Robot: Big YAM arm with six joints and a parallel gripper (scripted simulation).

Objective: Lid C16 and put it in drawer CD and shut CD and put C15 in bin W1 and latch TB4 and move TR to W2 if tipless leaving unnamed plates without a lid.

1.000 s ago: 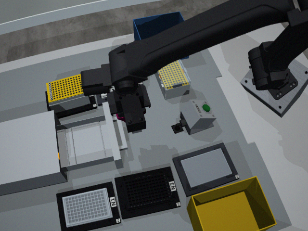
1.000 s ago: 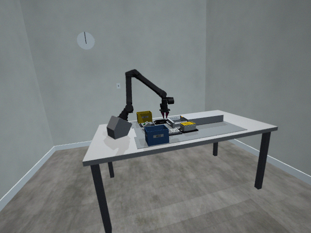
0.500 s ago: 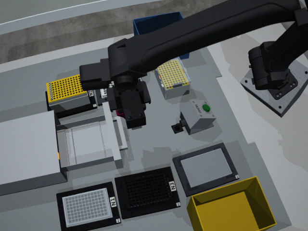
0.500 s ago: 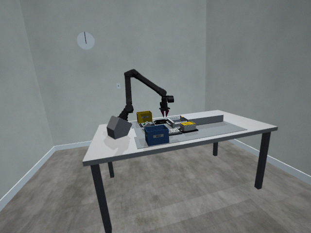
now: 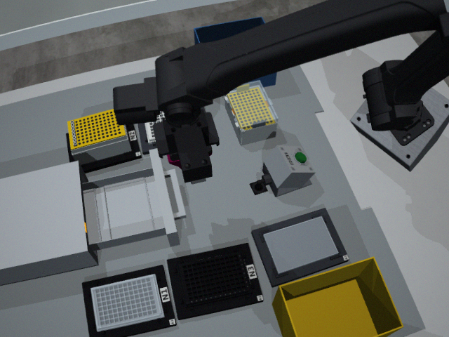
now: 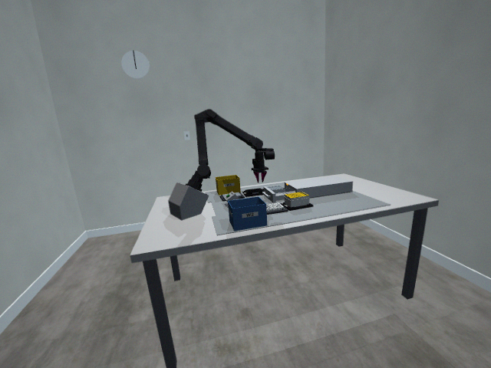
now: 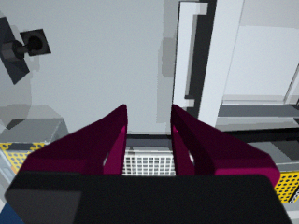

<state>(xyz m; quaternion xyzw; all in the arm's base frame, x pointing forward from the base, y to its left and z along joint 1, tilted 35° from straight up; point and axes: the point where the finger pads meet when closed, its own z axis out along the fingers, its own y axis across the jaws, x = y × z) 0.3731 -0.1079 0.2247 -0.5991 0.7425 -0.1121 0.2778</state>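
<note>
My gripper is now 190 mm to the right of the plate lid, 150 mm past it and 120 mm above it. The rest, counted from my hand: nest N3: 180 mm to the left, 130 mm below, 30 mm ahead; then cooler drawer: 170 mm ahead, 110 mm below, 30 mm to the right; then black plate: 180 mm to the left, 120 mm below, 30 mm ahead.
</note>
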